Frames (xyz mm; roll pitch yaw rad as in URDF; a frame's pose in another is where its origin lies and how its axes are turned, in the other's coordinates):
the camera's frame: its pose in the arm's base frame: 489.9 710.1 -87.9 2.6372 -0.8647 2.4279
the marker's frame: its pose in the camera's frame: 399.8 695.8 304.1 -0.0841 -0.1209 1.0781
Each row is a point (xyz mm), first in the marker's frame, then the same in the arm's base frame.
Working: the marker's frame: its pose in the arm's base frame: 829.1 1416.6 261.8 -2.5419 -0.5981 0.9339

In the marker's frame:
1: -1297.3 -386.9 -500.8
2: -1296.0 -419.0 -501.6
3: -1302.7 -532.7 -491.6
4: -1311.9 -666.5 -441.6
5: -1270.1 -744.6 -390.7
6: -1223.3 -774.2 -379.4
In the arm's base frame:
1: -49.7 290.6 53.4
2: -76.2 298.4 69.7
3: -178.3 327.9 112.1
4: -305.7 388.7 135.2
5: -360.8 471.0 160.5
6: -365.0 517.1 192.9

